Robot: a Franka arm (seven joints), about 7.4 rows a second.
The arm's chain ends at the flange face. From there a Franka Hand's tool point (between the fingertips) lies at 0.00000 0.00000 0.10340 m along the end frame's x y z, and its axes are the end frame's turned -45 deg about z.
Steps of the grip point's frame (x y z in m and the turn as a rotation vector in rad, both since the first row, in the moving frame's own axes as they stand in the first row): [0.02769, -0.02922, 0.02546, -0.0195, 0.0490, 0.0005]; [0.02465, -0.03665, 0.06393, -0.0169, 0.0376, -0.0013]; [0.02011, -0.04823, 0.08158, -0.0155, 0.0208, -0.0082]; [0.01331, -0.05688, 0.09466, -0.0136, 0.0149, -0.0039]
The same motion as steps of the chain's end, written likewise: [-0.00609, -0.03809, 0.02560, 0.0209, 0.0484, 0.0005]; [-0.01247, -0.04183, 0.06402, 0.0146, 0.0385, -0.0013]; [-0.02254, -0.04793, 0.08161, 0.0037, 0.0257, -0.0082]; [-0.03289, -0.04953, 0.09468, 0.0009, 0.0202, -0.0039]
